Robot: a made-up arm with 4 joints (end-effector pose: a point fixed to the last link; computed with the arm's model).
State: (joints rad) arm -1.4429 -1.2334 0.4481 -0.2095
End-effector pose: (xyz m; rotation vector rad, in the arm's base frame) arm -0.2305 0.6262 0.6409 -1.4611 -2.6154 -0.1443
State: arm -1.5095 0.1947 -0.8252 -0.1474
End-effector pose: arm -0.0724 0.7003 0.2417 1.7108 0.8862 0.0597
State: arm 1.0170 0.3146 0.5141 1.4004
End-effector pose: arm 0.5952 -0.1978 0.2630 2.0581 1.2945 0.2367
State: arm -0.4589 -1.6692 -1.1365 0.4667
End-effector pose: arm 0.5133 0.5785 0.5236 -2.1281 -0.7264 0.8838
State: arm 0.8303 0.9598 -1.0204 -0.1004
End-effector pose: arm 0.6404 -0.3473 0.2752 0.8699 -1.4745 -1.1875
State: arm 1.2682 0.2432 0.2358 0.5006
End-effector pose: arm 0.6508 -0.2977 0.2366 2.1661 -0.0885 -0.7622
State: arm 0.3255 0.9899 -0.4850 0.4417
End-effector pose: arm 0.7267 0.0410 0.1978 1.2934 -0.0304 -0.6592
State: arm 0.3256 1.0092 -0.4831 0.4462
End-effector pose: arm 0.7247 0.0374 0.1981 1.2746 -0.0248 -0.6601
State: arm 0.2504 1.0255 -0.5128 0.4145
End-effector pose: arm 0.7284 0.0737 0.2004 1.2495 -0.0425 -0.6057
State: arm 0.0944 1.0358 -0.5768 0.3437
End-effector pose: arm 0.7298 0.1545 0.2063 1.2311 -0.0869 -0.4891
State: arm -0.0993 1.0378 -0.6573 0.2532
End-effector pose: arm 0.7151 0.2567 0.2159 1.2388 -0.1437 -0.3441
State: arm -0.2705 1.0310 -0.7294 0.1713
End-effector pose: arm 0.6860 0.3455 0.2263 1.2717 -0.1911 -0.2210
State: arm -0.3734 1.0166 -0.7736 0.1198
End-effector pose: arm 0.6609 0.3978 0.2330 1.3086 -0.2163 -0.1542
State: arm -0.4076 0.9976 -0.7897 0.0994
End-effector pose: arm 0.6508 0.4167 0.2349 1.3350 -0.2233 -0.1395
